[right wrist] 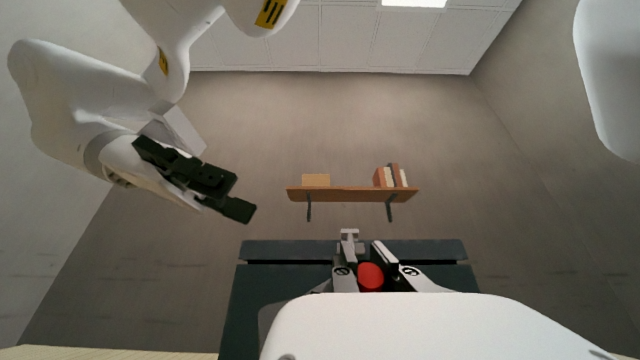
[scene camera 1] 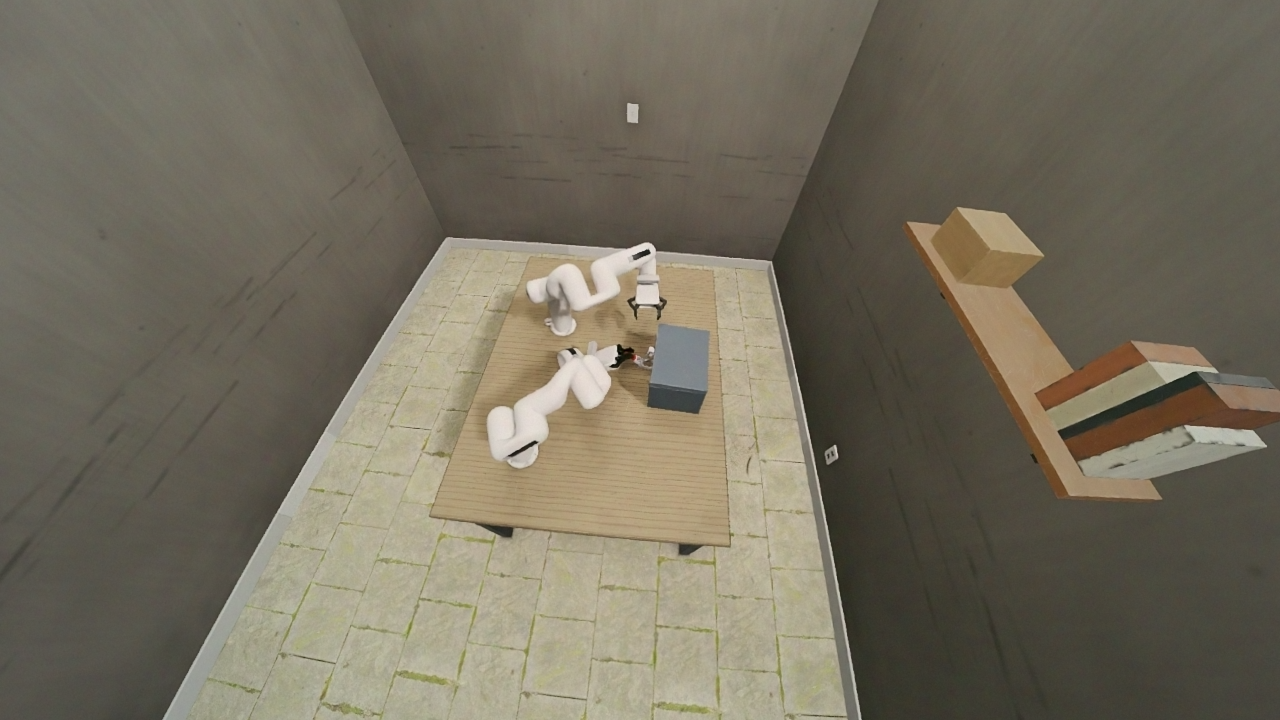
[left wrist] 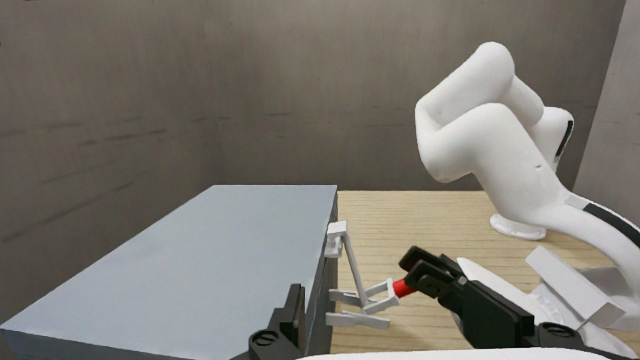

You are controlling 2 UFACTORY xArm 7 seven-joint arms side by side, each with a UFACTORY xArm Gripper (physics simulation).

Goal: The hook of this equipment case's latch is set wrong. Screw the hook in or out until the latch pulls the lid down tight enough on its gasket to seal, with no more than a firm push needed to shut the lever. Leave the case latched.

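Frame: origin at the left arm's base, x ahead, y left, z up, level; metres.
Seen in the pictures: left gripper, fingertip midpoint: (right wrist: 243,204) (scene camera 1: 647,319) (left wrist: 384,309); right gripper, fingertip midpoint: (right wrist: 358,258) (scene camera 1: 632,352) (left wrist: 408,263); left arm's base, link origin: (scene camera 1: 563,326); right arm's base, link origin: (left wrist: 516,227).
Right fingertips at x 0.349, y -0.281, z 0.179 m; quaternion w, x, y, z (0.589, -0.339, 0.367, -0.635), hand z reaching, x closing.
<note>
Offsets run from my right fingertips to a thing's middle. "spot": to the spot under its first point. Level surfaces: height alone.
The grey-blue case (scene camera 1: 682,358) (left wrist: 225,260) (right wrist: 450,280) has its lid down, with a thin dark seam under the lid in the right wrist view. The hook's T-shaped bar {dx +0.076, dy -0.012, dz +0.036 m} (left wrist: 336,228) (right wrist: 349,231) is at the small catch {spot: dx +0.080, dy -0.005, dz +0.017 m} (left wrist: 333,248) on the lid; contact is unclear. The lever {dx +0.028, dy +0.009, dz -0.050 m} (left wrist: 382,304) stands out from the case front, tilted slightly up, with a red grip {dx -0.011, dy +0.000, dz -0.026 m} (left wrist: 402,288) (right wrist: 370,276) at its end. My right gripper (scene camera 1: 631,356) (left wrist: 408,263) (right wrist: 358,258) is shut on that grip. My left gripper (scene camera 1: 647,311) (left wrist: 384,309) (right wrist: 243,204) is open and empty, above the table beside the case.
The wooden table {dz -0.180 m} (scene camera 1: 608,474) carries both arms and the case. The right arm (scene camera 1: 554,394) reaches low across the table to the latch. The left arm (scene camera 1: 581,291) stands on the far side. A wall shelf (scene camera 1: 1011,358) (right wrist: 350,194) holds a box and several books.
</note>
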